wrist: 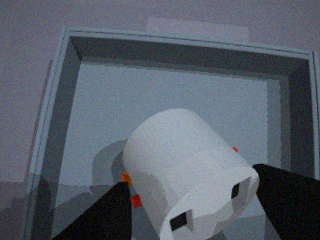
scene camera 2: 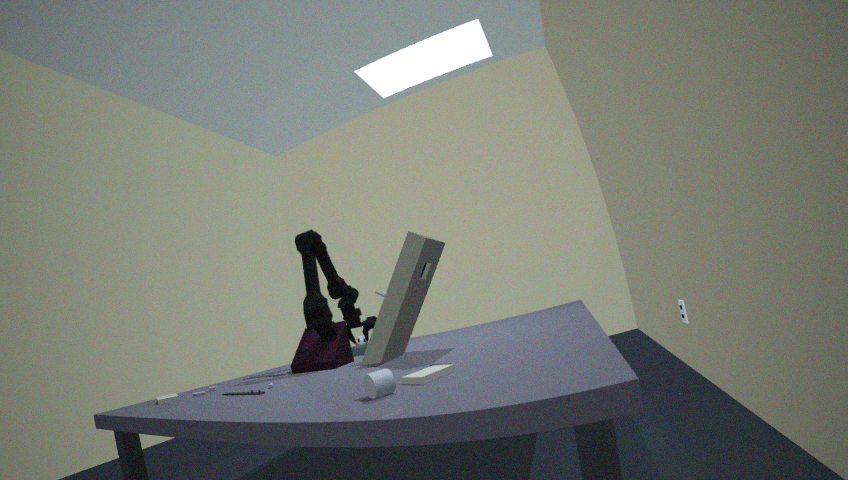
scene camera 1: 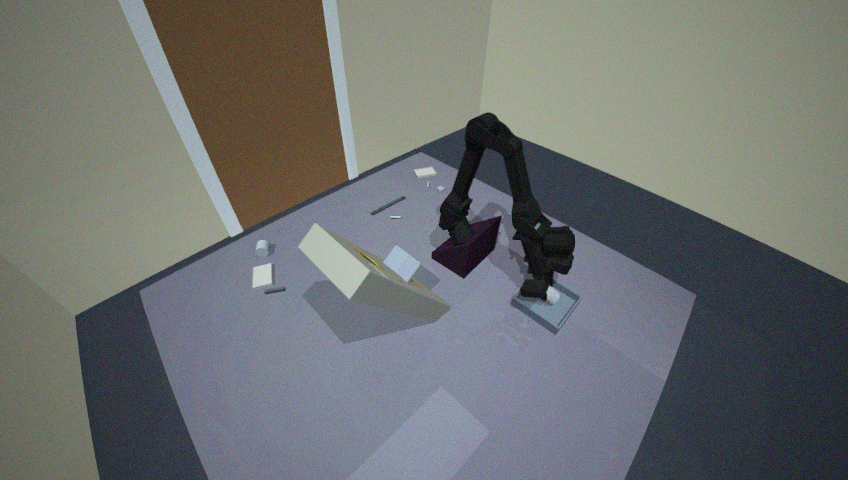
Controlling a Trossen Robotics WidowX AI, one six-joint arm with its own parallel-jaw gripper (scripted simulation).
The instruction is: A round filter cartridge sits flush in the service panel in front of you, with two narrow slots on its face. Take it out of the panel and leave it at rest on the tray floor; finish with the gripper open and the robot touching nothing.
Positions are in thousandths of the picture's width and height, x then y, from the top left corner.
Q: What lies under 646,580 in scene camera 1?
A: My gripper.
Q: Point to a grey shelf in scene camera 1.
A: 470,543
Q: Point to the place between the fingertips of my gripper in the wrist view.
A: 598,765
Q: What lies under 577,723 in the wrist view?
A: A round filter cartridge.
